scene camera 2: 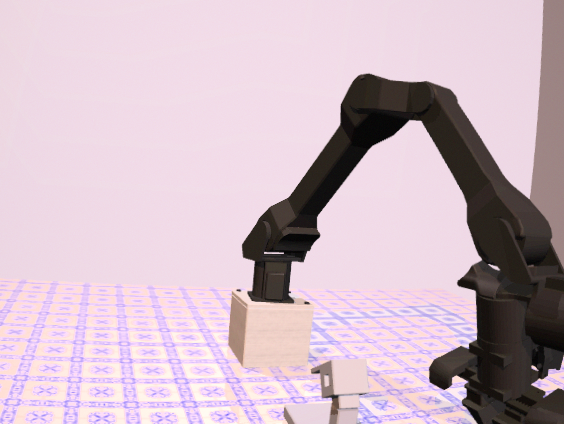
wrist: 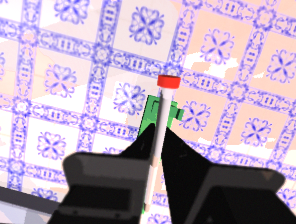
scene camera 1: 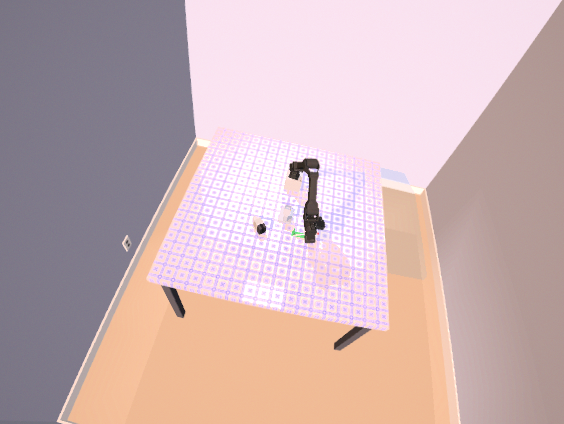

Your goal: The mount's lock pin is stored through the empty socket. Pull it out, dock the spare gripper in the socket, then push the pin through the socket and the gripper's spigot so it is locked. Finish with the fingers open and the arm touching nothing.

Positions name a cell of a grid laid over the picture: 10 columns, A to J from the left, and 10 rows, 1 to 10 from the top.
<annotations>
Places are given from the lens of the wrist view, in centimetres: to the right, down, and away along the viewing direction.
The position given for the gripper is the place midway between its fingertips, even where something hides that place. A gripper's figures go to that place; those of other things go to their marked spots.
gripper (wrist: F6): 1, 2, 11
lock pin (wrist: F4): 1, -2, 7
green pin holder (wrist: F6): 0, 0, 12
The marked spots on the green pin holder and the lock pin are 6 cm apart.
</annotations>
